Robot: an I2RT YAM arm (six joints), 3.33 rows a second.
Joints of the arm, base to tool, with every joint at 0 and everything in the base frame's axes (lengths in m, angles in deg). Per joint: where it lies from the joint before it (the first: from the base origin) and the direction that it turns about. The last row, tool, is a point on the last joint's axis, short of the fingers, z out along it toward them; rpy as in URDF.
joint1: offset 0 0 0.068 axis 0 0 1
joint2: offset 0.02 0.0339 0.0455 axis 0 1 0
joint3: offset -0.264 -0.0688 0 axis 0 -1 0
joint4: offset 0.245 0.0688 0.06 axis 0 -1 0
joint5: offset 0.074 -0.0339 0.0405 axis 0 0 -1
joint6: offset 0.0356 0 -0.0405 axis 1 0 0
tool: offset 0 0 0 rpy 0 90 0
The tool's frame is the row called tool.
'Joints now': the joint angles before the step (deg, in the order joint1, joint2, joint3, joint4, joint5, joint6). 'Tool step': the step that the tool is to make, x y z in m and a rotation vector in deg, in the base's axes. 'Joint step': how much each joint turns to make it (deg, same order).
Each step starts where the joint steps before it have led.
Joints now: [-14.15 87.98 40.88 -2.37 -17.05 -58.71]
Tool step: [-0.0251 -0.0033 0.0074 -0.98 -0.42 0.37]
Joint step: [-2.12 -6.50 -3.79 -2.82 -0.98 -2.56]
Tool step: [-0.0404 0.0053 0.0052 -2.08 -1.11 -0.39]
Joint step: [-1.49 -11.49 -7.10 -3.34 0.54 -2.02]
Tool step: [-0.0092 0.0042 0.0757 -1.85 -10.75 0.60]
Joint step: [0.10 -11.71 8.23 -8.88 -1.39 0.80]
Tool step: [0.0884 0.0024 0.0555 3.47 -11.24 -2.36]
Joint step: [5.95 17.18 18.09 12.04 3.92 10.02]
